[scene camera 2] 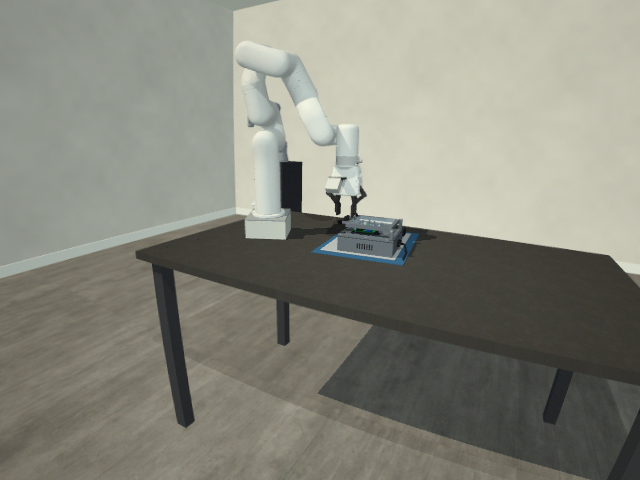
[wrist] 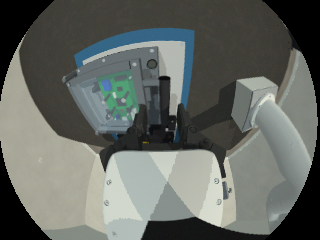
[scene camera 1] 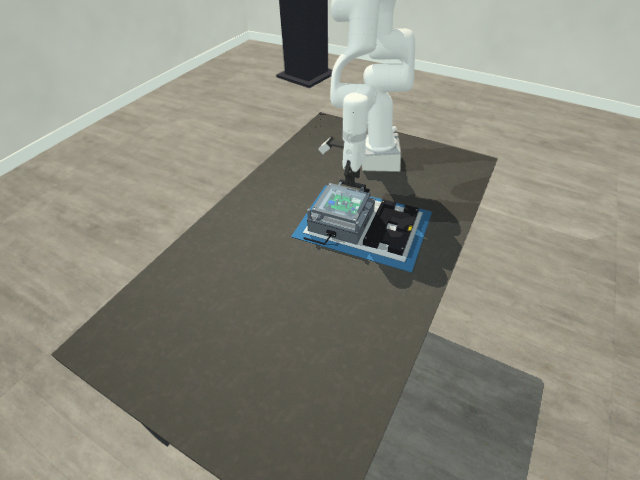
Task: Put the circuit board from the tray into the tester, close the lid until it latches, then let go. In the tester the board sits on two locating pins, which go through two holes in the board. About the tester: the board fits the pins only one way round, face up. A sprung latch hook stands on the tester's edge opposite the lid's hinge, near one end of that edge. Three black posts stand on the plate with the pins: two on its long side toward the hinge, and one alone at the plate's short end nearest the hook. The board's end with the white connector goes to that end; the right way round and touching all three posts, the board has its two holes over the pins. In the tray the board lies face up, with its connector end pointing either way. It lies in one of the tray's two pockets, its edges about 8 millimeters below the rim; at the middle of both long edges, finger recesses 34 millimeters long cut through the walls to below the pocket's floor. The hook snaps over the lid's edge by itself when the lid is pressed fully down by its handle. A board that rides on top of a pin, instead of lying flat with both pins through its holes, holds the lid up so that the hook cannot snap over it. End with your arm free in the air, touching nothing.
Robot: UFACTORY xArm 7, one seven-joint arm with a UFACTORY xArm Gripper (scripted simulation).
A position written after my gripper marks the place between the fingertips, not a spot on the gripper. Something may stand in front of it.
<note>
In view: my gripper (scene camera 2: 345, 215) and a clear lid (scene camera 1: 339, 202).
My gripper also shows in the wrist view (wrist: 162, 111) and in scene camera 1 (scene camera 1: 352, 181). The clear lid also shows in the wrist view (wrist: 109, 96).
</note>
